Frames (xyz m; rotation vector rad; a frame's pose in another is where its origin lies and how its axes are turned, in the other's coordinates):
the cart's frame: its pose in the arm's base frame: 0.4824 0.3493 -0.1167 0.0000 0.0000 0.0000
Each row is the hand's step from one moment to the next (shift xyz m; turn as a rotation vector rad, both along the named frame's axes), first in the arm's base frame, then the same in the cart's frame.
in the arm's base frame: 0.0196 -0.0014 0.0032 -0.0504 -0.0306 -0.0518
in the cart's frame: 0.0196 -0.0014 0.0032 -0.0504 -0.0306 -0.0518
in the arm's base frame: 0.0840 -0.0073 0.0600 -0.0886 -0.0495 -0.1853
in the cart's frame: 0.0840 -0.0073 0.0600 -0.0886 -0.0495 -0.1853
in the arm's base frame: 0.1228 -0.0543 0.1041 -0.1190 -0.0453 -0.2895
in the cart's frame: 0.1228 -0.0543 0.1041 -0.1190 -0.0453 -0.2895
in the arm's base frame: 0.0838 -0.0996 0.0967 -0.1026 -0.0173 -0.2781
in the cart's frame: 0.0838 -0.0996 0.0967 -0.1026 -0.0173 -0.2781
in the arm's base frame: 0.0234 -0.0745 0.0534 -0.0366 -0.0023 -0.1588
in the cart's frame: 0.0234 -0.0745 0.0534 -0.0366 -0.0023 -0.1588
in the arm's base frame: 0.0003 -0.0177 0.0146 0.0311 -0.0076 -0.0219
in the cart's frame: 0.0003 -0.0177 0.0146 0.0311 -0.0076 -0.0219
